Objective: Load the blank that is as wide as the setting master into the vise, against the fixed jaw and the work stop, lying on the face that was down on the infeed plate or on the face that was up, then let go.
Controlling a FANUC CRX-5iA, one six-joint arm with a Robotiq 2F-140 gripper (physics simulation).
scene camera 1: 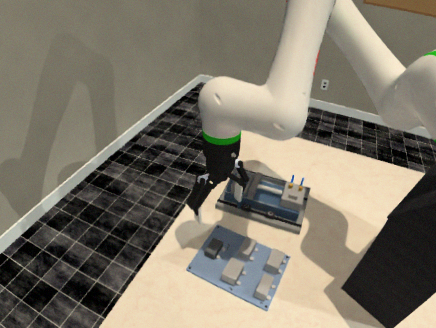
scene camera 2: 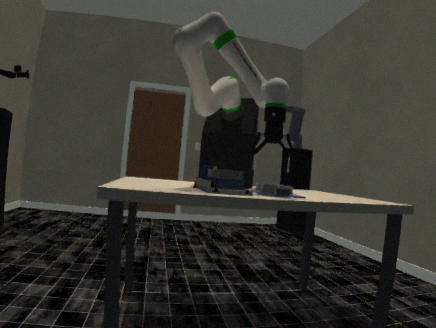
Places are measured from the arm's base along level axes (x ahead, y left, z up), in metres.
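Pixels of known places: gripper, fingertip midpoint: (scene camera 1: 218,209) (scene camera 2: 270,171); arm's base, origin of the base link: (scene camera 2: 232,112).
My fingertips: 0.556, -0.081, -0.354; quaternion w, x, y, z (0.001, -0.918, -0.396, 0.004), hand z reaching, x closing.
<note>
Ahead of a thing's pixels: the offset from my fingertips to its middle, as dx, dy, dz. "pt": to the spot under its first point. Level surfaces: height alone.
My gripper (scene camera 1: 218,204) (scene camera 2: 271,163) is wide open and empty, high above the table; in scene camera 1 one finger overlaps the left end of the vise. The blue infeed plate @(pt +0.018, +0.141, -0.099) (scene camera 1: 202,266) lies in front of the vise. On it are a dark block @(-0.003, +0.081, -0.087) (scene camera 1: 214,248), perhaps the setting master, and several grey blanks: a small one @(-0.102, +0.066, -0.082) (scene camera 1: 247,248) at the back, a broad one @(-0.072, +0.149, -0.082) (scene camera 1: 233,271) at the front left, one @(-0.187, +0.094, -0.082) (scene camera 1: 275,261) at the right and one @(-0.162, +0.180, -0.082) (scene camera 1: 264,287) at the front right. The blue vise @(-0.140, -0.159, -0.058) (scene camera 1: 256,199) (scene camera 2: 230,179) holds no visible blank, though the finger hides part of it.
A grey block @(-0.227, -0.111, -0.012) (scene camera 1: 294,196) with brass fittings and two blue pins stands at the right end of the vise. A dark pedestal (scene camera 1: 395,260) stands at the right in scene camera 1. The table @(dz -0.108) (scene camera 1: 160,295) (scene camera 2: 150,188) has its left edge beside the plate and gripper.
</note>
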